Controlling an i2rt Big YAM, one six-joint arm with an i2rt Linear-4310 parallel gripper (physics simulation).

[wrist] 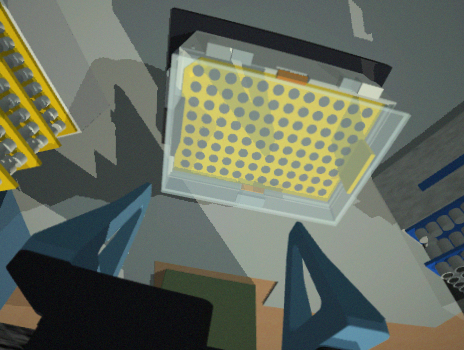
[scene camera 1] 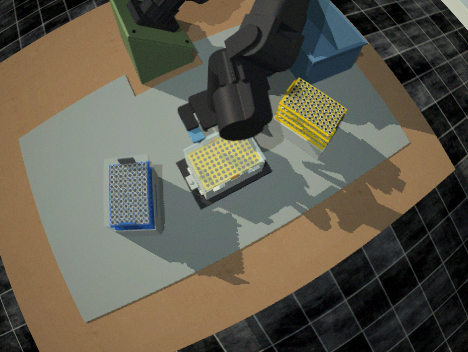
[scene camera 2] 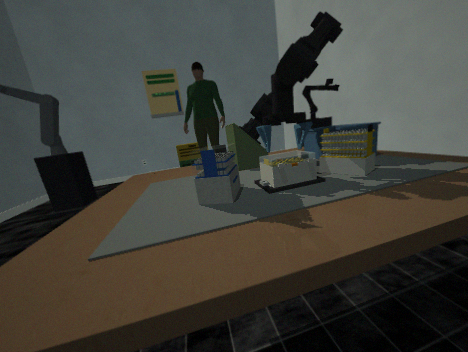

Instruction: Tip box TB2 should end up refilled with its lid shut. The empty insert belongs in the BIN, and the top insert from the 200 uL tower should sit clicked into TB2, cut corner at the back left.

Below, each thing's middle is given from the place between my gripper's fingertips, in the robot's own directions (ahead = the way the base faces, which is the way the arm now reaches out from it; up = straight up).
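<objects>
Blue bin [scene camera 1: 331,45] seen: 150 mm behind my hand, 300 mm to the left of it, 20 mm below it.
</objects>
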